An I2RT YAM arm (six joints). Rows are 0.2 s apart.
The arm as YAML. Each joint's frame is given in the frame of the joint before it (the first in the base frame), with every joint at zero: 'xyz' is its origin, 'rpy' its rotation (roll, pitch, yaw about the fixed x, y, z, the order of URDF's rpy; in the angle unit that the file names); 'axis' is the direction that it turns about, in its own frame. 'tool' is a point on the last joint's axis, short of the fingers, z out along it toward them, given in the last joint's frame.
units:
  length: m
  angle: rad
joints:
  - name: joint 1
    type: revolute
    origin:
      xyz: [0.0, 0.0, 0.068]
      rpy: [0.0, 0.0, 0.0]
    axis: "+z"
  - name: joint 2
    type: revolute
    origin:
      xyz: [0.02, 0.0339, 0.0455]
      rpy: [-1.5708, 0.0, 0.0]
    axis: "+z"
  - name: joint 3
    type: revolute
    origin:
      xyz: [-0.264, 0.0, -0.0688]
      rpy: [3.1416, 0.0, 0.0]
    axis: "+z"
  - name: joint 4
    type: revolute
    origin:
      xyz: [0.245, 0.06, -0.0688]
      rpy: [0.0, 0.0, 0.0]
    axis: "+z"
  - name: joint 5
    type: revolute
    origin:
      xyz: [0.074, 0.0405, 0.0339]
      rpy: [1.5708, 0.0, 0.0]
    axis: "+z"
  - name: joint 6
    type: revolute
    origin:
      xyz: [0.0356, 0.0, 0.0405]
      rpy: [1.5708, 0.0, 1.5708]
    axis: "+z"
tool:
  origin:
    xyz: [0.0, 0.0, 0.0]
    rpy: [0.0, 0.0, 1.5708]
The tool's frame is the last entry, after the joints.
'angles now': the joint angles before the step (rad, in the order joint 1, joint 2, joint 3, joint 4, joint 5, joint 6). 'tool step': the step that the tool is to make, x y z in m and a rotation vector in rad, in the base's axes. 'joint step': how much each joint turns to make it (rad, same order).
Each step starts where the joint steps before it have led.
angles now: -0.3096 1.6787 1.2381 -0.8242 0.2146 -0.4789
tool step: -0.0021 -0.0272 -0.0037 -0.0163 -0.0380 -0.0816
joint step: -0.0788 0.0180 -0.0006 0.0595 0.0031 0.0020
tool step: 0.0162 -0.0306 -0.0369 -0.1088 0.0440 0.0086
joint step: -0.0527 0.1325 -0.0003 0.1630 0.0881 -0.1023
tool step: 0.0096 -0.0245 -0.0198 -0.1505 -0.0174 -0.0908
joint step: -0.0351 0.0806 0.0000 0.1632 0.1389 -0.0008
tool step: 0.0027 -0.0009 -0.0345 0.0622 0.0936 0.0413
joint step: -0.0012 0.0933 0.0005 -0.0033 -0.0283 -0.0375
